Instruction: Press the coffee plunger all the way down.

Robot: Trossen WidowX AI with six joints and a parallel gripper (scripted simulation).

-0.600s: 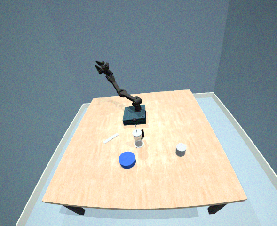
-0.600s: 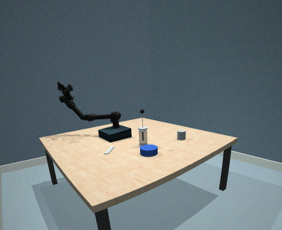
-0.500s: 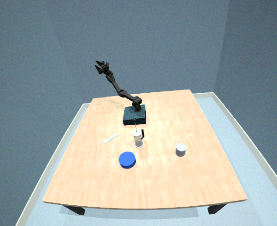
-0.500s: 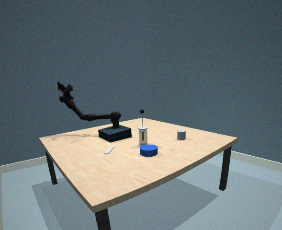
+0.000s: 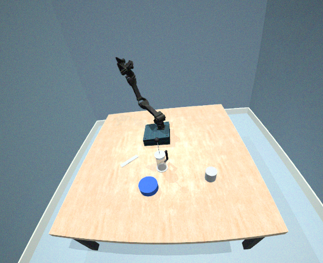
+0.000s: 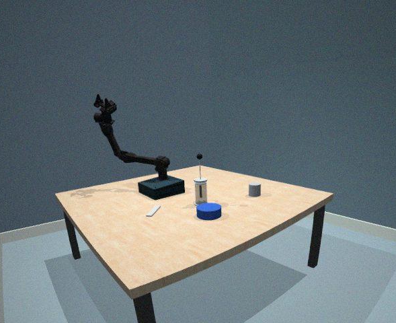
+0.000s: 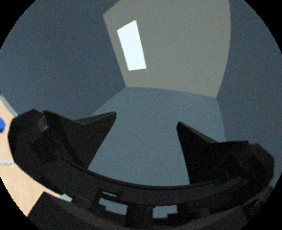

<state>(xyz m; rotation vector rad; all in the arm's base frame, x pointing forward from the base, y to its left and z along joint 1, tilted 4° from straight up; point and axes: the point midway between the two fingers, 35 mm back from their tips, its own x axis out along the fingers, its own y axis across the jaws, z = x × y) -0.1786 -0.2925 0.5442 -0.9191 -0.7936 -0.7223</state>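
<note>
Now: gripper tip 500 mm short of the glass coffee press, 500 mm above it and 420 mm to the right of it. Round my gripper tip: blue flat disc (690 mm ahead, 610 mm below, 370 mm to the left); grey cylinder (740 mm to the left, 600 mm below, 560 mm ahead).
</note>
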